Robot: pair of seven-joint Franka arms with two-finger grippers.
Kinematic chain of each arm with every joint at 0, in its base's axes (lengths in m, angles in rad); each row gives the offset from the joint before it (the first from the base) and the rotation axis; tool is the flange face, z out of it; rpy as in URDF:
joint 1: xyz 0 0 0.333 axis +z
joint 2: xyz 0 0 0 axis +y
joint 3: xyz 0 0 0.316 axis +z
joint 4: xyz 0.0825 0 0 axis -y
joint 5: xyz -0.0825 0 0.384 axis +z
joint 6: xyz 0 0 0 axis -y
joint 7: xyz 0.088 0 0 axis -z
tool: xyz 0 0 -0.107 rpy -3.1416 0 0
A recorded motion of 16 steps. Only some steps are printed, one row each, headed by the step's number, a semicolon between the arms.
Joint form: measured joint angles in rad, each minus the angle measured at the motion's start. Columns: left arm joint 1, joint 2, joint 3, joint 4, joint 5, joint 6, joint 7; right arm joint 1, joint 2, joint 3, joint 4, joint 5, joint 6, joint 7.
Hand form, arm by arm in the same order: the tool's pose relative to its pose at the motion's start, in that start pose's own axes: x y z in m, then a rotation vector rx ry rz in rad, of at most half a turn. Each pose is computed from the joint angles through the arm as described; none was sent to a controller.
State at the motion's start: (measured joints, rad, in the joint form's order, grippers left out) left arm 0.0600 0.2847 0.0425 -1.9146 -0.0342 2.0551 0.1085; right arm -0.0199 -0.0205 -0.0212 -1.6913 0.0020 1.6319 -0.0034
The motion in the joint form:
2: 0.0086 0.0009 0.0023 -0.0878 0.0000 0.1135 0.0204; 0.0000 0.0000 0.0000 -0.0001 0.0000 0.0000 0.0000
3: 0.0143 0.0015 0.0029 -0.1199 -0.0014 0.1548 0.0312; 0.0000 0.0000 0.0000 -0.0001 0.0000 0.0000 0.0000
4: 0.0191 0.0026 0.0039 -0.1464 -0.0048 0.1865 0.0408; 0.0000 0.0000 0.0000 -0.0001 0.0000 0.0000 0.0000
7: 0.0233 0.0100 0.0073 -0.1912 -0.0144 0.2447 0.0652; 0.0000 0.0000 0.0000 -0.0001 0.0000 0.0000 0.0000
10: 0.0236 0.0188 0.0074 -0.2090 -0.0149 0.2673 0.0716; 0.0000 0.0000 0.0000 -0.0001 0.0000 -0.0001 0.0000
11: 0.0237 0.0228 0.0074 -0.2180 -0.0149 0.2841 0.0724; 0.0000 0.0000 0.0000 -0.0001 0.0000 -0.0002 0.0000
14: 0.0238 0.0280 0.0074 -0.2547 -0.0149 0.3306 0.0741; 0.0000 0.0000 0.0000 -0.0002 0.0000 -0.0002 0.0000
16: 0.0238 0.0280 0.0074 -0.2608 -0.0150 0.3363 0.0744; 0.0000 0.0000 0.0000 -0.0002 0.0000 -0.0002 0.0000
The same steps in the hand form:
2: -0.0087 -0.0070 0.0308 0.0038 0.0248 0.0070; 0.0000 0.0000 0.0000 0.0000 -0.0001 0.0000
3: -0.0127 -0.0107 0.0420 0.0040 0.0335 0.0098; 0.0000 0.0000 0.0000 0.0000 -0.0001 0.0000
4: -0.0167 -0.0140 0.0516 0.0022 0.0380 0.0108; 0.0000 0.0000 0.0000 0.0000 -0.0001 0.0000
7: -0.0232 -0.0182 0.0704 -0.0019 0.0451 0.0199; 0.0000 0.0000 0.0000 0.0000 -0.0001 0.0000
10: -0.0259 -0.0185 0.0811 -0.0015 0.0410 0.0247; 0.0000 0.0000 0.0001 0.0000 -0.0002 0.0000
11: -0.0269 -0.0186 0.0858 -0.0003 0.0447 0.0250; 0.0000 0.0000 0.0001 0.0000 -0.0003 0.0000
14: -0.0333 -0.0186 0.1002 0.0022 0.0490 0.0251; 0.0000 0.0000 0.0001 0.0000 -0.0004 0.0000
16: -0.0346 -0.0186 0.1023 0.0023 0.0486 0.0252; 0.0000 0.0000 0.0001 0.0000 -0.0004 0.0000

